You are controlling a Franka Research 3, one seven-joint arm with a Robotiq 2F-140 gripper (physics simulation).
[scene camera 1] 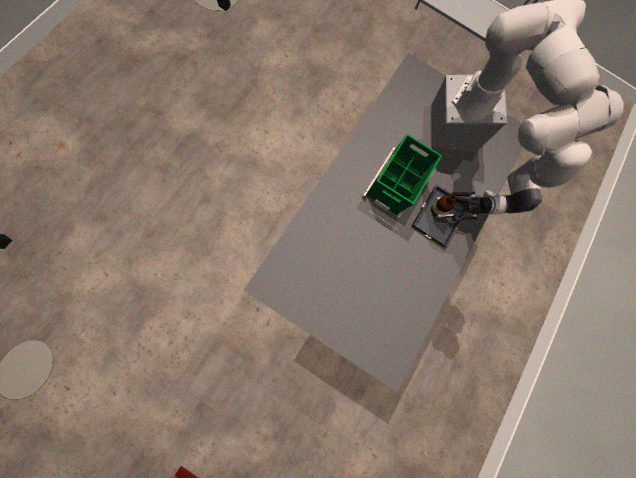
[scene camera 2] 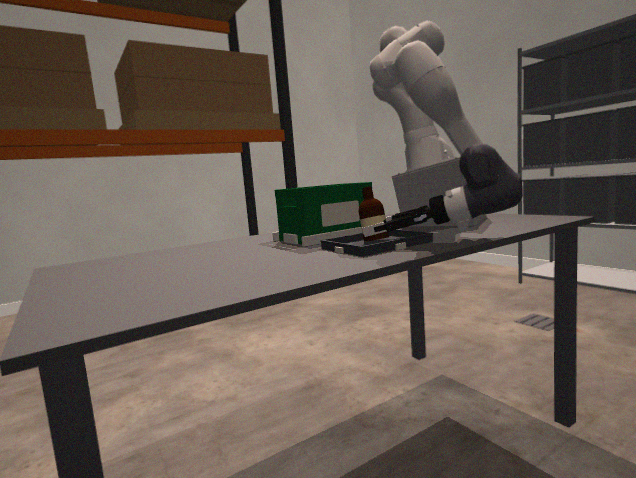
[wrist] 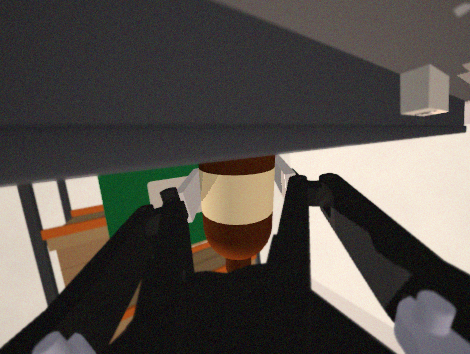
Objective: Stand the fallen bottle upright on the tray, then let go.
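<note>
The brown bottle with a cream label (scene camera 1: 446, 202) (scene camera 2: 371, 209) (wrist: 237, 197) stands nearly upright, neck up, leaning slightly left in scene view 2. Its base is inside the rim of the dark tray (scene camera 1: 429, 236) (scene camera 2: 359, 250) (wrist: 150, 145). In the wrist view the bottle appears neck down, and the tray wall hides its base, so contact with the tray floor cannot be seen. My gripper (scene camera 2: 379, 228) (wrist: 236, 172) reaches in low from the side, over the tray, and is shut on the bottle's labelled body, one finger on each side.
A green divided crate (scene camera 1: 406, 172) (scene camera 2: 303, 213) (wrist: 117, 200) stands close beside the tray, behind the bottle in scene view 2. Both stand on the grey table (scene camera 1: 354, 277) (scene camera 2: 179, 287). The arm's pedestal (scene camera 1: 457, 115) (scene camera 2: 426, 185) is on the tray's other side, near the table's end.
</note>
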